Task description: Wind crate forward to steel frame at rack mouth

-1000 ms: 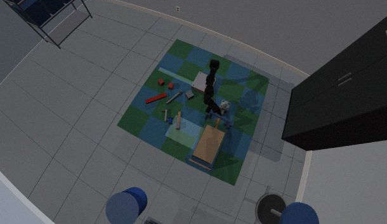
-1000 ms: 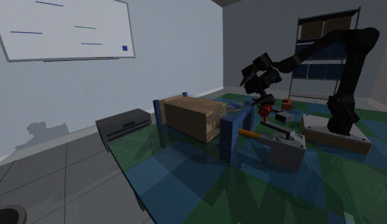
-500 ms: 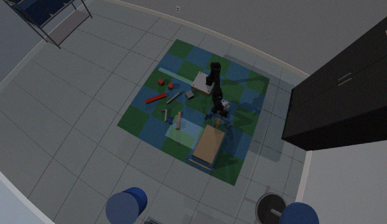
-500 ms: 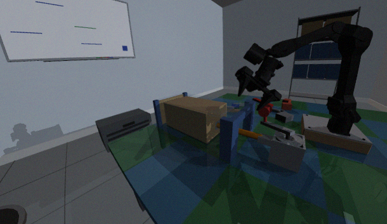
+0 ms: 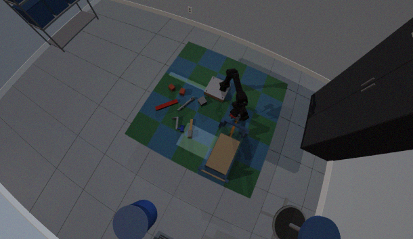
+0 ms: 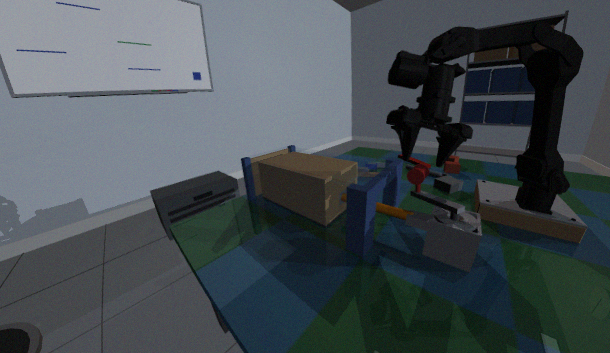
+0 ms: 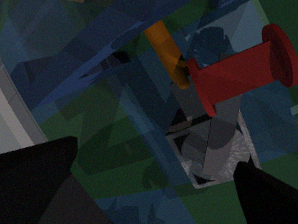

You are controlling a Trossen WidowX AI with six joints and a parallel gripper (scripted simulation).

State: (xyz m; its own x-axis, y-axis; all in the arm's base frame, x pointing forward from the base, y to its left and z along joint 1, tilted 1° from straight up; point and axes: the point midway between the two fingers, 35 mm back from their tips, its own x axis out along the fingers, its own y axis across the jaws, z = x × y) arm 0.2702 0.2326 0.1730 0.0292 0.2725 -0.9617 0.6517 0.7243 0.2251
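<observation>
Right now my gripper tip is 80 mm above the grey crank arm, 30 mm to the left of it and 20 mm past it. Also, from my gripper tip: red knob 60 mm to the right, 60 mm below, 10 mm ahead; blue steel frame 90 mm below, 80 mm ahead; grey winch 160 mm below, 90 mm behind, 10 mm to the right.
</observation>
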